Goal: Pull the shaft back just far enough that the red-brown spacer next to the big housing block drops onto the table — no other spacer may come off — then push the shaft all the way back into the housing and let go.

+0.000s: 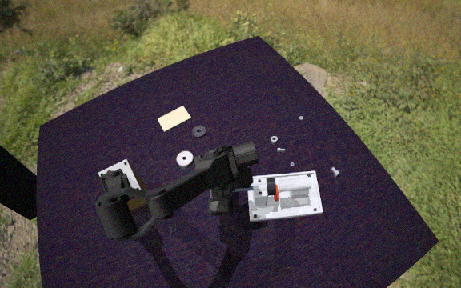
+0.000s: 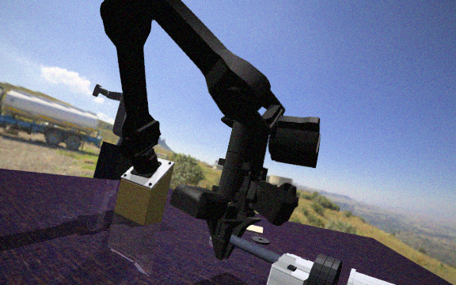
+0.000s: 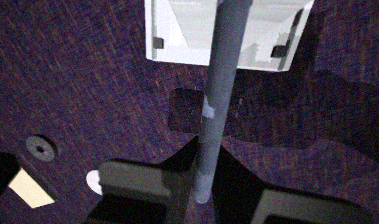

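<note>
My gripper tip is now 6 cm short of the shaft, 3 cm to the left of it and 3 cm below it. Also, from my gripper tip: orange-red spacer (14 cm ahead, 8 cm to the right, 1 cm below); then small screw (37 cm ahead, 12 cm to the right, 4 cm below); then cream card (41 cm to the left, 4 cm below).
</note>
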